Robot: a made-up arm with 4 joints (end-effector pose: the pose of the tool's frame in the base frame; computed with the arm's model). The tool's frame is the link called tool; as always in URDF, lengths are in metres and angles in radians.
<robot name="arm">
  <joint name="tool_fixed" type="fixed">
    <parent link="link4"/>
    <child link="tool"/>
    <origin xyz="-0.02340 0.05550 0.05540" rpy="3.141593 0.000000 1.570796"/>
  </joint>
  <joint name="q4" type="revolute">
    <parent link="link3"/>
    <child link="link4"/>
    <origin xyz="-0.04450 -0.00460 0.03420" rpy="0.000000 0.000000 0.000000"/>
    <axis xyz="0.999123 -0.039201 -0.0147"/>
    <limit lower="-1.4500" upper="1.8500"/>
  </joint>
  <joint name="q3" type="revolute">
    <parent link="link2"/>
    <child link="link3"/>
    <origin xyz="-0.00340 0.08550 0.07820" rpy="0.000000 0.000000 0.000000"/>
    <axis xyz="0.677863 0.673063 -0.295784"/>
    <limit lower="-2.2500" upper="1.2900"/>
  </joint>
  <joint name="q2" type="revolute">
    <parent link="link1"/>
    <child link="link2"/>
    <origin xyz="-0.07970 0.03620 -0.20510" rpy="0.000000 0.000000 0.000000"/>
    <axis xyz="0 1 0"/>
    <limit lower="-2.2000" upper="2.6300"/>
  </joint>
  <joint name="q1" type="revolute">
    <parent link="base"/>
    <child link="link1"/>
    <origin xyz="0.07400 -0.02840 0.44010" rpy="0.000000 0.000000 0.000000"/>
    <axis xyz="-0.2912 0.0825 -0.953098"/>
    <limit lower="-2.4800" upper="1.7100"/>
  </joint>
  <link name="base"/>
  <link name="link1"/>
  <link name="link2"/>
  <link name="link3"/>
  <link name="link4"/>
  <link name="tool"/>
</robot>
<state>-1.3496 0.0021 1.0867 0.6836</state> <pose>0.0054 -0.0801 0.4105 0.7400 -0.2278 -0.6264 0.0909</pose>
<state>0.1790 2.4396 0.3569 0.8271</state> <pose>0.1670 0.0312 0.1077 0.6665 -0.5122 0.2627 0.4737</pose>
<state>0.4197 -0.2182 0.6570 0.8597</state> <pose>-0.0375 0.0898 0.4144 0.3525 -0.7537 -0.3464 -0.4332</pose>
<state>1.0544 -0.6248 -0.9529 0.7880</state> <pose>0.0144 0.2143 0.2054 0.5304 0.6644 0.5265 -0.0033</pose>
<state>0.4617 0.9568 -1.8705 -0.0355</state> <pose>-0.0137 0.1142 0.2861 0.3871 0.3727 0.7974 -0.2747</pose>
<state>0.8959 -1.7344 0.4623 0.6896</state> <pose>-0.0823 0.1826 0.1397 0.4178 0.5092 0.5768 0.4831</pose>
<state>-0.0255 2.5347 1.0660 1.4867</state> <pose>0.1106 -0.0056 0.1319 0.2344 -0.6404 0.6276 0.3756</pose>
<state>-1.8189 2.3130 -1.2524 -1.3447</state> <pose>-0.0744 -0.0430 0.2855 0.5263 -0.6679 0.5250 0.0367</pose>
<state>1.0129 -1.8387 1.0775 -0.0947</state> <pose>-0.0475 0.2009 0.1637 0.4056 0.7219 0.4729 0.3012</pose>
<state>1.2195 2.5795 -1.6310 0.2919</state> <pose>0.1592 -0.0468 0.2504 0.6166 -0.6136 -0.4852 0.0891</pose>
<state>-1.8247 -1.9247 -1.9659 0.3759</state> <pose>-0.0994 0.0223 0.1692 0.4116 0.3759 -0.1388 0.8186</pose>
